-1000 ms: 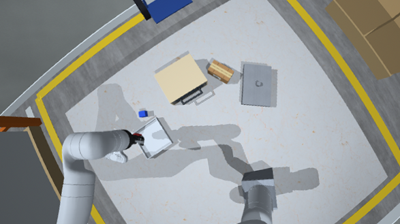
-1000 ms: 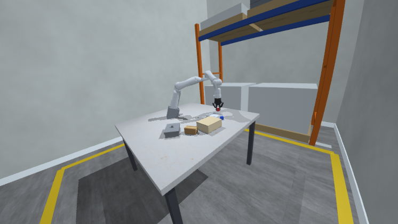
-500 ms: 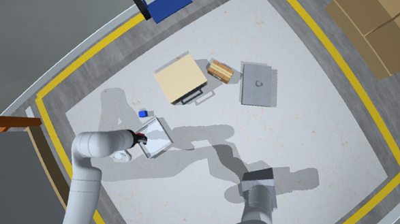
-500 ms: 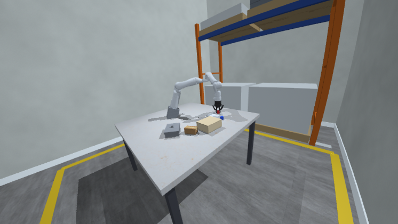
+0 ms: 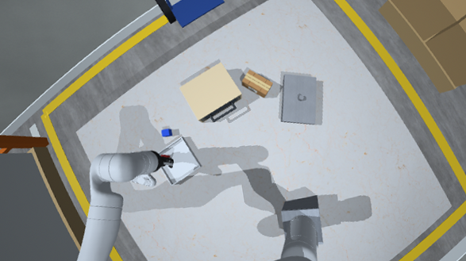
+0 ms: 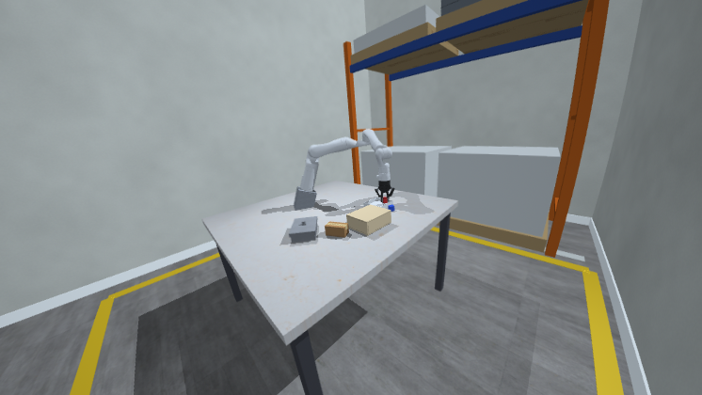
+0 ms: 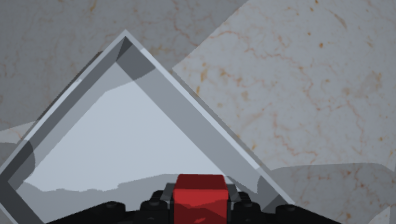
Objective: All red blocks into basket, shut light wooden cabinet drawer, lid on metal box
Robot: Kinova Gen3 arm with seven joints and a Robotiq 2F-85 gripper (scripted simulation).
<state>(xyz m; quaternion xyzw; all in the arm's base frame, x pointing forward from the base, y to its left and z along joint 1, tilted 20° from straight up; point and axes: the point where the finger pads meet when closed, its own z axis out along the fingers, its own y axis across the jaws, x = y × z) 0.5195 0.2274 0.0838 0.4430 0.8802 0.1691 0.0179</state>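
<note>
Now: the basket 4 cm behind my hand, 3 cm to the right of it and 3 cm below it. Round my hand: light wooden cabinet: 7 cm ahead, 31 cm to the right; then cardboard box: 1 cm behind, 48 cm to the right; then drawer: 6 cm ahead, 31 cm to the right.
</note>
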